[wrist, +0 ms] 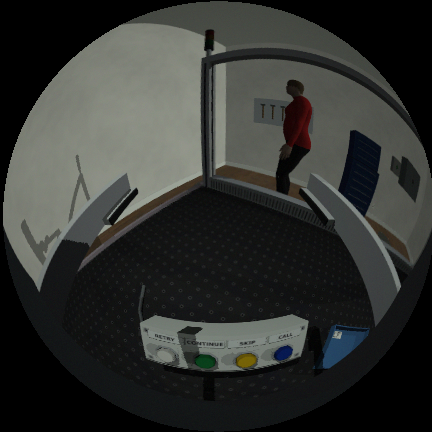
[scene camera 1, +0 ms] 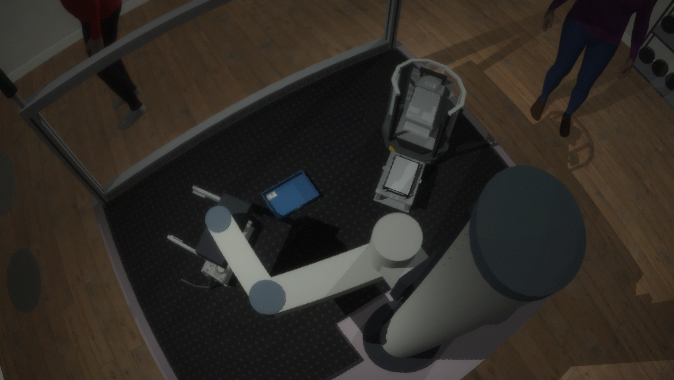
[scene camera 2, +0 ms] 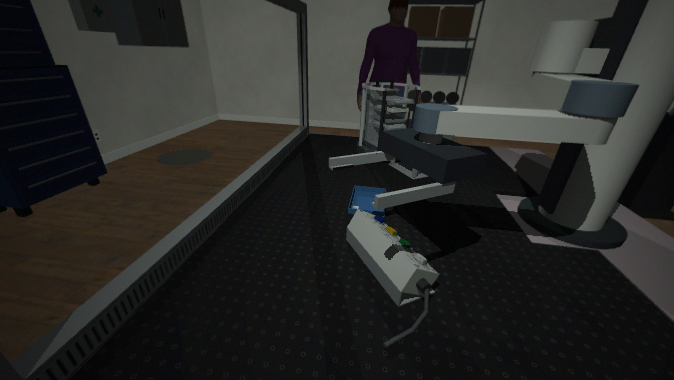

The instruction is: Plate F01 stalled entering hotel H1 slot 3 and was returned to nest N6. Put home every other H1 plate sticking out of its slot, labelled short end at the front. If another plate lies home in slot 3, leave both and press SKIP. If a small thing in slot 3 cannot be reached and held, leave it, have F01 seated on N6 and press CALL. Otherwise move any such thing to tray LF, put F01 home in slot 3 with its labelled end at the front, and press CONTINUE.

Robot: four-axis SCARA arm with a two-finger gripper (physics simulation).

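Frame: origin at the arm's base, x ahead, y left, z up, level; centimetres.
Seen in the pictures: gripper, fingertip midpoint: [wrist: 218, 176] [scene camera 1: 180, 212] [scene camera 2: 349, 180]; arm's base, origin of the base link: [scene camera 2: 566, 222].
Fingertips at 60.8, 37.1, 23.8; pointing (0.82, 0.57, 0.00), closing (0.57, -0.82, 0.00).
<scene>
Offsets run from my fingertips to a thing's middle, as dx, dy, dz.
My gripper [scene camera 1: 182, 214] [scene camera 2: 353, 182] [wrist: 218, 176] is open and empty, its two long fingers wide apart above the mat near the button box. The white button box @[-8.3, -6.8, -18.4] [scene camera 1: 216, 270] [scene camera 2: 372, 255] [wrist: 225, 327] carries a white RETRY, a green CONTINUE @[-11.5, -6.0, -16.2] [scene camera 2: 405, 243] [wrist: 205, 362], a yellow SKIP @[-8.8, -10.1, -16.2] [scene camera 2: 391, 230] [wrist: 246, 361] and a blue CALL @[-6.0, -14.3, -16.2] [scene camera 2: 379, 219] [wrist: 283, 353] button. In scene camera 1 the arm hides part of it. A pale plate @[-18.3, -65.2, -15.8] [scene camera 1: 403, 175] lies on the nest stand [scene camera 1: 395, 201]. The hotel [scene camera 1: 425, 62] [scene camera 2: 365, 120] holds several plates; its slot contents are unclear.
A blue tray @[-2.6, -33.8, -21.7] [scene camera 1: 296, 196] [scene camera 2: 370, 198] [wrist: 346, 349] with a small white label lies between button box and nest. A grey barrier [scene camera 1: 250, 102] [scene camera 2: 200, 210] borders the mat. People in red [wrist: 297, 122] and purple [scene camera 2: 392, 55] stand outside. The arm's column [scene camera 1: 450, 280] stands at the right.
</scene>
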